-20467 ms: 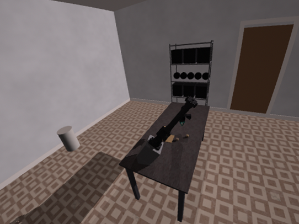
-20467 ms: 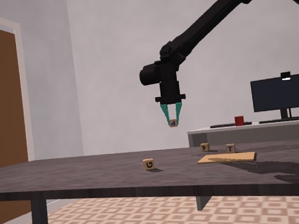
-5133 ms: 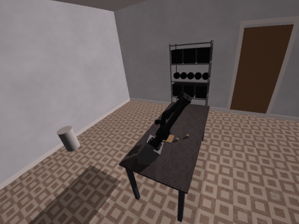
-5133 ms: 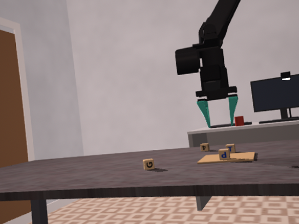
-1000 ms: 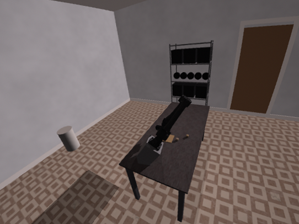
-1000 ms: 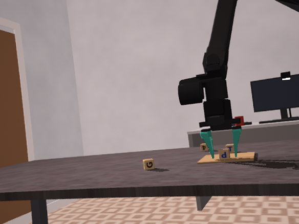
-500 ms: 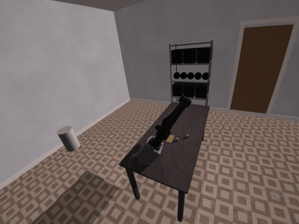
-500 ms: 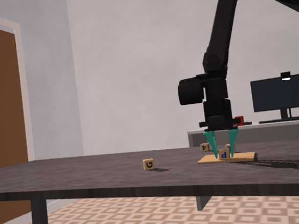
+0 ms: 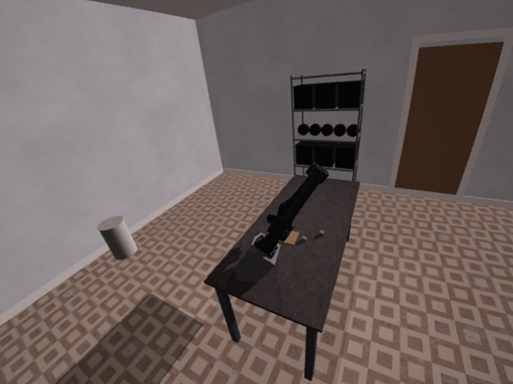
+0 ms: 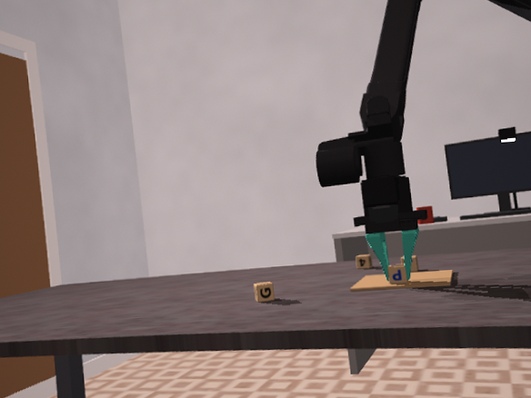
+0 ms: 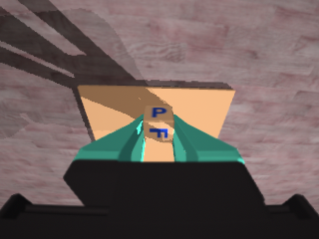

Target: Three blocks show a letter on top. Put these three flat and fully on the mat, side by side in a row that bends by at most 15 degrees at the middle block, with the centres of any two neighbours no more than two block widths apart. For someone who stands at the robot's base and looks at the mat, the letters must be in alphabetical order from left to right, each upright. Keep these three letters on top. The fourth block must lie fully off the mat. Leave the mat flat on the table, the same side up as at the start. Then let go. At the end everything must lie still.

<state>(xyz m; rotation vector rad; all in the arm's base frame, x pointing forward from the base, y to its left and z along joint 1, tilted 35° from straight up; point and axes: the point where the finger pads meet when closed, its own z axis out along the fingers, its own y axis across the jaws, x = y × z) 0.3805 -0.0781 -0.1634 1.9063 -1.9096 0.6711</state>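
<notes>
The mat is 40 mm to the right of my hand and 10 mm below it. From my hand the other things lie so: block (10 mm behind, 160 mm to the right).
</notes>
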